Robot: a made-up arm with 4 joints.
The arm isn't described. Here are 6 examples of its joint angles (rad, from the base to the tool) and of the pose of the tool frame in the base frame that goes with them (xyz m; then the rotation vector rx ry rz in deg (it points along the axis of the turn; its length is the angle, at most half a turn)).
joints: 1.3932 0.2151 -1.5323 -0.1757
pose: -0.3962 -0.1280 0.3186 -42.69 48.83 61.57
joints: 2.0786 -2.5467 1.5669 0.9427
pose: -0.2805 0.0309 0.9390 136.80 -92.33 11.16
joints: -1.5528 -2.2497 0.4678 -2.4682
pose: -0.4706 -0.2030 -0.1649 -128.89 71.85 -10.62
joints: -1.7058 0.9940 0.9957 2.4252
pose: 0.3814 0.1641 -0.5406 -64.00 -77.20 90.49
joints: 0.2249 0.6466 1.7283 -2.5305
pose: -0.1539 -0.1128 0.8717 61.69 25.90 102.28
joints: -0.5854 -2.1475 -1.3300 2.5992
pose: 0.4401 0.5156 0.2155 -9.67 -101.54 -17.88
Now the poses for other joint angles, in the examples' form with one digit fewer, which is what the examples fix.
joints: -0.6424 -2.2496 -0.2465 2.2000
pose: 0.644 0.306 -0.020 -10.8 -49.8 -42.7
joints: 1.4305 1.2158 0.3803 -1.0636
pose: -0.188 0.296 0.277 -39.2 -12.8 31.9
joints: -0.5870 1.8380 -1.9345 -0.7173
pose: 0.094 0.444 0.174 28.9 -145.2 83.8
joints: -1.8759 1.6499 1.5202 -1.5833
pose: 0.199 0.328 0.314 71.7 127.0 69.4
